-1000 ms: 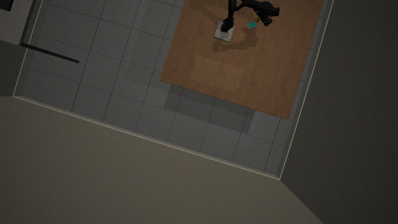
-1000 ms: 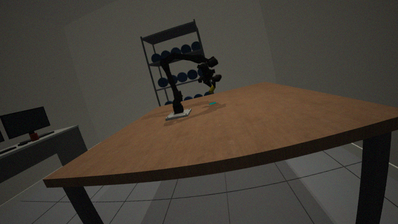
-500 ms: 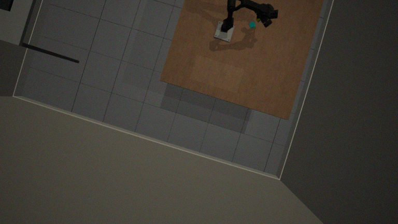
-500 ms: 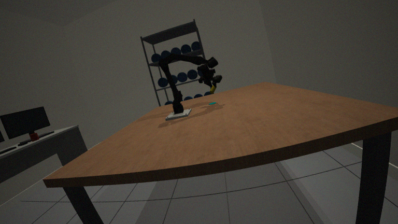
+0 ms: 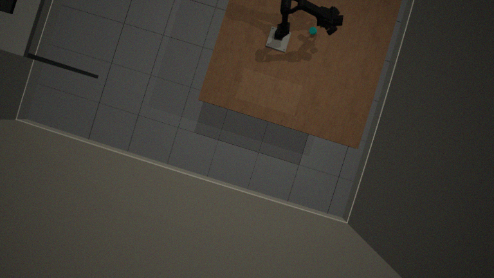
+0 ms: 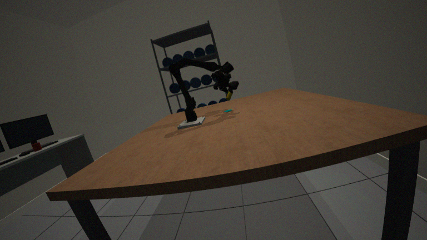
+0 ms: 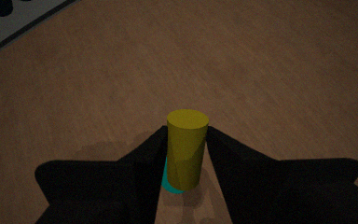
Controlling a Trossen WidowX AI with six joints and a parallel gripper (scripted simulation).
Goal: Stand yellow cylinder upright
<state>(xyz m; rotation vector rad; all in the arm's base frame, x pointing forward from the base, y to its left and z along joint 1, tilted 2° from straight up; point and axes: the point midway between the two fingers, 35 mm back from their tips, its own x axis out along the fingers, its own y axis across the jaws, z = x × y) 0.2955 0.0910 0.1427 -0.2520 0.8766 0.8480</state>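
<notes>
The cyan circle is 5 cm behind my gripper tip, 2 cm to the right of it and 12 cm below it. Also, from my gripper tip: yellow tall cylinder: 1 cm behind, 1 cm to the right, 1 cm below.
</notes>
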